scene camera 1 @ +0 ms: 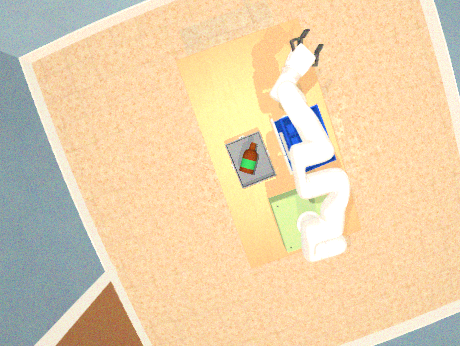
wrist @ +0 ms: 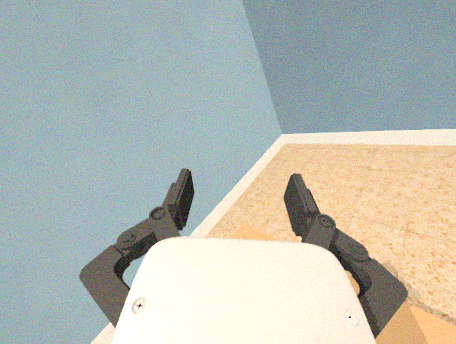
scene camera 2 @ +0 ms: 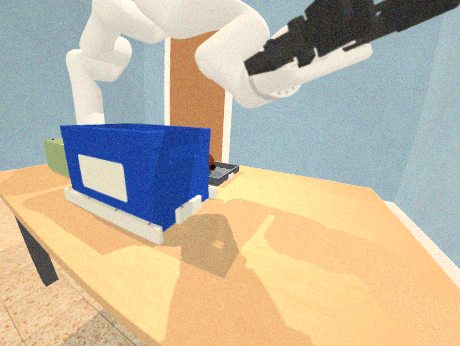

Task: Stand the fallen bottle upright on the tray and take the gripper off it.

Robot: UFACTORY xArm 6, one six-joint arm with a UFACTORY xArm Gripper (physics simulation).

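Places are measured from the arm's base along level axes (x ahead, y left, z up), in centimetres.
Pixels of known places: gripper, fingertip midpoint: (scene camera 1: 314,36) (wrist: 239,182).
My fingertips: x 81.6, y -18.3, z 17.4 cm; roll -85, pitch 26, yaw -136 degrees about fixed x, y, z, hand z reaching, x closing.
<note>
Ahead of a thing's pixels: the offset from my fingertips to its top centre. "*": to the spot under its first point. Level surfaces: height alone.
A brown bottle @[dx -41.5, dy +37.6, dz -20.4 cm] (scene camera 1: 248,160) with a green label lies on its side on the grey tray @[* dx -49.0, dy +31.9, dz -27.8 cm] (scene camera 1: 263,167), its neck toward the tray's upper edge in scene camera 1. In scene camera 2 a small part of the bottle (scene camera 2: 212,164) shows over the tray @[* dx -30.5, dy +36.3, dz -25.8 cm] (scene camera 2: 227,172), and the blue bin hides the rest. My gripper (scene camera 1: 314,40) (wrist: 239,182) is open with nothing between its fingers. It is up in the air beyond the far end of the table, well away from the bottle. The bottle and the tray do not show in the wrist view.
A tall blue bin @[dx -40.2, dy +10.2, dz -10.8 cm] (scene camera 1: 287,129) (scene camera 2: 142,172) stands beside the tray, under my arm, with white strips @[* dx -34.4, dy +0.2, dz -26.4 cm] (scene camera 2: 115,216) around its base. A green box (scene camera 1: 285,220) (scene camera 2: 56,157) is near the arm's base. The wooden table @[dz -28.3 cm] (scene camera 1: 210,100) carries them.
</note>
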